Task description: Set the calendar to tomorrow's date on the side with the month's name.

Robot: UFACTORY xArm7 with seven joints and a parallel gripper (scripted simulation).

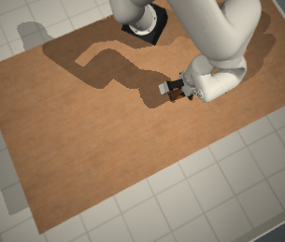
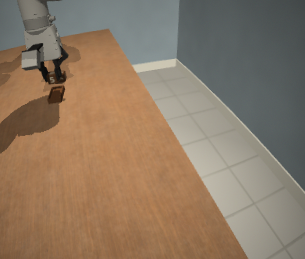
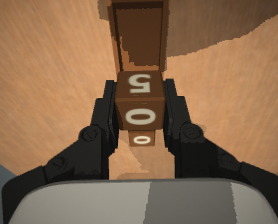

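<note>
Now: the brown wooden tray 70 mm below my hand and 20 mm to the right of it. The rest, counted from my hand: brown wooden cube (10 mm below).
</note>
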